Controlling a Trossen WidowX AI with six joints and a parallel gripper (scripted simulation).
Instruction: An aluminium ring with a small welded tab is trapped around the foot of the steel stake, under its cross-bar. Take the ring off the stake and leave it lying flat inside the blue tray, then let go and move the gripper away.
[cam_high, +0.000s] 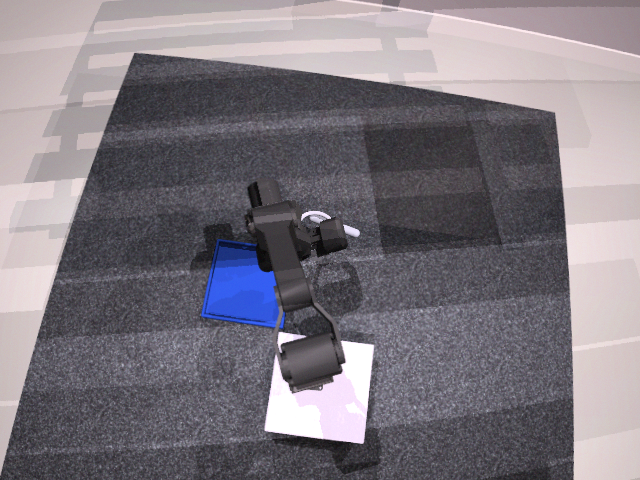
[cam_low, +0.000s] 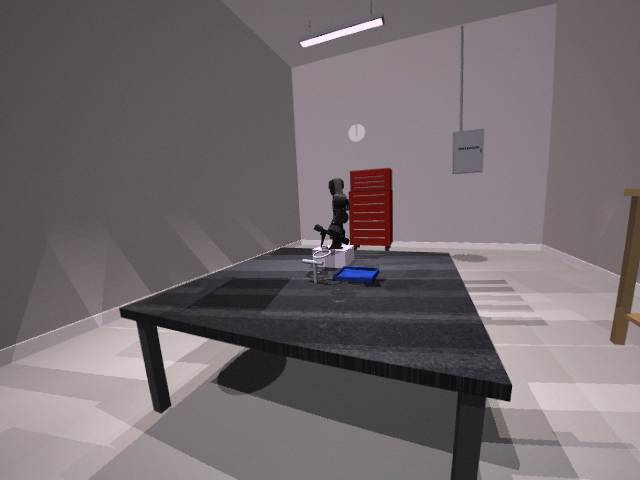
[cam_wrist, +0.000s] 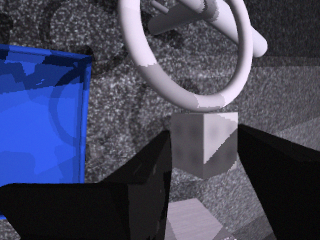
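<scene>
My gripper tip is 50 mm short of the aluminium ring, 10 mm to the right of it and 10 mm above it. From my gripper tip the other things lie so: blue tray 50 mm behind, 150 mm to the left, 130 mm below.
</scene>
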